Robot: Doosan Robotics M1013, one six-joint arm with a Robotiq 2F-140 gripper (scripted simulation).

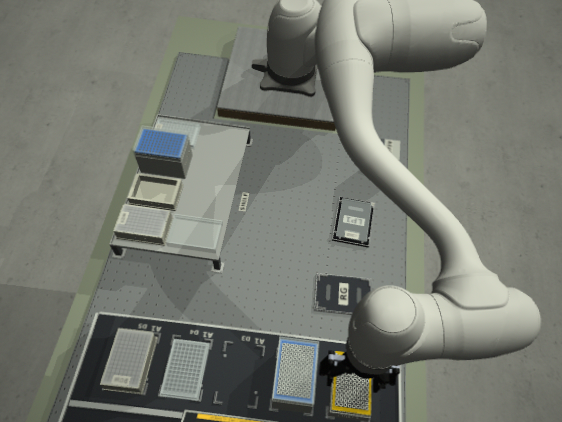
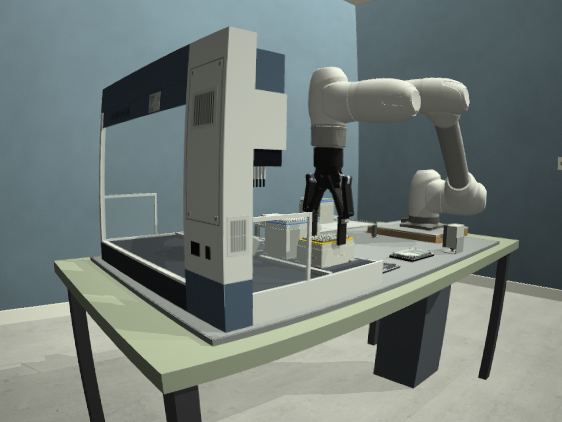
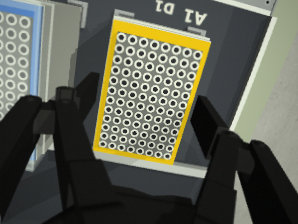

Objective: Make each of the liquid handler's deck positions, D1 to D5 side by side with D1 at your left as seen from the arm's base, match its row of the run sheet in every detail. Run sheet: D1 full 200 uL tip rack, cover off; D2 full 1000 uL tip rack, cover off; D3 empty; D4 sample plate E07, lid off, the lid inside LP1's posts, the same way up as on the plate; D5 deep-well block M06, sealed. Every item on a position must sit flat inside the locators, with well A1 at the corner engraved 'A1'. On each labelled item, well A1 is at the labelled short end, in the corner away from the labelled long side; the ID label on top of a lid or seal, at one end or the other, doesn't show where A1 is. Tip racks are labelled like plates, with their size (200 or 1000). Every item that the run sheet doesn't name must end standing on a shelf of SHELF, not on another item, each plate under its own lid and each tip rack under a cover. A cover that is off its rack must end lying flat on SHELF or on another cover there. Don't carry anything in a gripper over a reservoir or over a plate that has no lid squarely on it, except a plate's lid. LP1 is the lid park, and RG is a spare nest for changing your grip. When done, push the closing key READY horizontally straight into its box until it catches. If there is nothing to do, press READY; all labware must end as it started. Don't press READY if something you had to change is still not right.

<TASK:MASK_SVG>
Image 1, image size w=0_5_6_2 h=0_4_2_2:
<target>my gripper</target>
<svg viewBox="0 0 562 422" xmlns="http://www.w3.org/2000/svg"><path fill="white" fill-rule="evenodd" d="M319 369L320 376L327 377L328 375L327 386L331 386L334 377L345 373L355 373L357 376L366 379L374 378L374 393L377 393L380 388L385 389L388 383L392 386L395 385L396 375L400 374L400 365L392 366L389 369L389 373L385 372L380 375L362 373L351 364L346 352L338 355L333 350L330 350L328 355L320 362Z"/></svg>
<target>deep-well block M06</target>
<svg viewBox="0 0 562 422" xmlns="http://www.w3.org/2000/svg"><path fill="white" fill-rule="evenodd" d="M118 328L100 385L106 391L143 395L158 337L155 337L154 333L149 331Z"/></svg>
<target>clear sample plate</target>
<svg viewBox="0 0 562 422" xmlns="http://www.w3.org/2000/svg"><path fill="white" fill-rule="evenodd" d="M174 339L159 396L198 401L210 343Z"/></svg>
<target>clear cover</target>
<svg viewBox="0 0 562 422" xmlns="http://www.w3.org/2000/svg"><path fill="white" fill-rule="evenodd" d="M174 214L166 240L167 247L216 254L223 227L222 220Z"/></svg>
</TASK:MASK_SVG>
